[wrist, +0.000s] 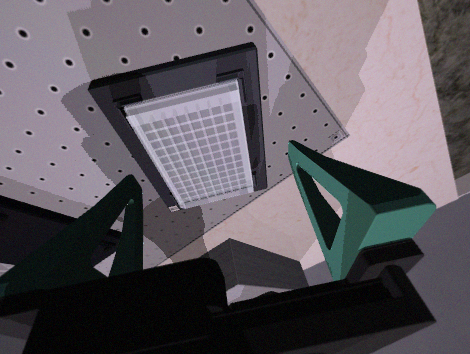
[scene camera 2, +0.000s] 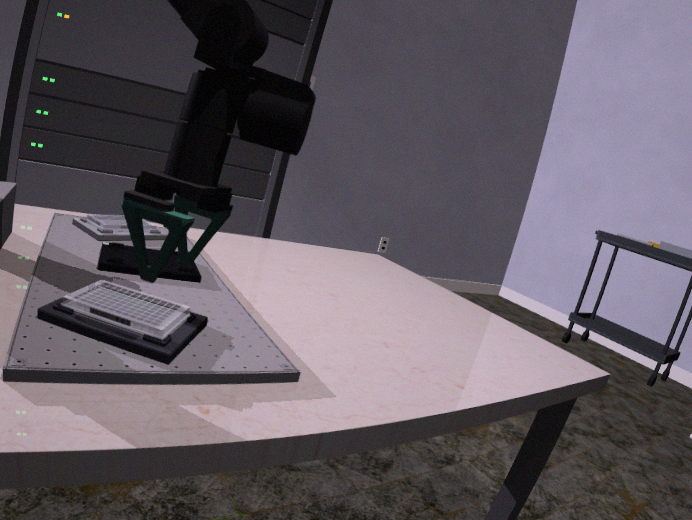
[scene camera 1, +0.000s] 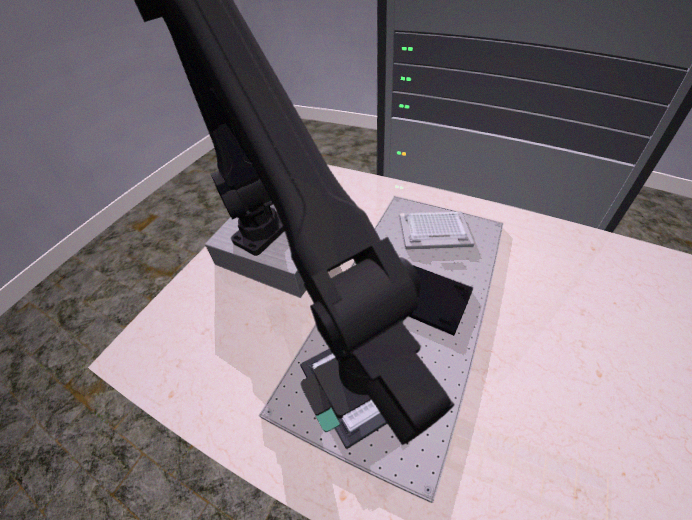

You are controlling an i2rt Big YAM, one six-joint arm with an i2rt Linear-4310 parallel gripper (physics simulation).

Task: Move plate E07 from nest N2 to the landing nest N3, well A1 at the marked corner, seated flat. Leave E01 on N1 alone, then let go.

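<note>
A clear lidded plate [scene camera 1: 360, 414] [scene camera 2: 128, 307] [wrist: 200, 155] sits in the near dark nest [scene camera 1: 358, 437] [scene camera 2: 179, 345] [wrist: 180, 75]. Another plate [scene camera 1: 436, 224] [scene camera 2: 120, 223] sits in the far light-grey nest [scene camera 1: 439, 244] [scene camera 2: 134, 237]. No plate label is legible, so I cannot tell E07 from E01 by reading. The black nest [scene camera 1: 441, 301] [scene camera 2: 120, 258] [wrist: 30, 235] between them shows no plate. My gripper [scene camera 2: 167, 269] [wrist: 212, 164] is open and empty, its green fingertips above and apart from the near plate. In scene camera 1 the arm hides most of that plate and the fingertips.
The nests stand on a perforated board [scene camera 1: 413, 464] [scene camera 2: 240, 346] [wrist: 45, 50] on the pink table [scene camera 1: 559, 363] [scene camera 2: 363, 335]. The arm's base block [scene camera 1: 251, 273] [wrist: 265, 260] is beside the board. A dark cabinet [scene camera 1: 520, 139] stands behind the table. A cart [scene camera 2: 643, 253] stands at the right.
</note>
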